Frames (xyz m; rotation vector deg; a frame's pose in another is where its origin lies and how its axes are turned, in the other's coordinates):
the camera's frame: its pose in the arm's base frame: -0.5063 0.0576 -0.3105 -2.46 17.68 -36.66
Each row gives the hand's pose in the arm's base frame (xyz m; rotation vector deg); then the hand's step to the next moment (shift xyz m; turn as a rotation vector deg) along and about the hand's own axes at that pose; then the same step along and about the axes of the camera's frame.
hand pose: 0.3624 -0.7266 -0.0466 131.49 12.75 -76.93
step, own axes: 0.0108 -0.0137 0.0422 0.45 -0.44 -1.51
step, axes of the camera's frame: -0.0110 -0.0218 -0.0386 0.29 1.56 0.40
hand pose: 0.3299 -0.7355 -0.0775 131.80 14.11 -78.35
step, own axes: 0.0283 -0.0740 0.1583 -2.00 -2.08 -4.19
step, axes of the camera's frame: -0.0689 -0.0737 -0.1455 -1.93 3.67 2.95
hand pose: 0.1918 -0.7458 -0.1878 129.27 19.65 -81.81
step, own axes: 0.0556 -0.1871 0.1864 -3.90 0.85 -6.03
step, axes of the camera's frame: -0.1521 -0.0411 -0.2191 -0.38 3.08 6.53
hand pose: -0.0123 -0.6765 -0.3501 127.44 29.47 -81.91
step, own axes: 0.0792 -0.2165 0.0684 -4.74 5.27 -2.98
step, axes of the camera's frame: -0.1540 0.0585 -0.1752 2.52 -1.48 7.11
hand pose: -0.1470 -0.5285 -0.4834 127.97 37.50 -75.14
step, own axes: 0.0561 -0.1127 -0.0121 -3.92 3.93 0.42
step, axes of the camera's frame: -0.0730 0.0708 -0.0753 1.62 -3.45 4.05
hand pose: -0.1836 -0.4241 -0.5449 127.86 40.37 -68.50
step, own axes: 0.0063 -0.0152 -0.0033 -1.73 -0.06 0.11
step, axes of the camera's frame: -0.0106 0.0098 -0.0086 -0.86 -1.03 1.09
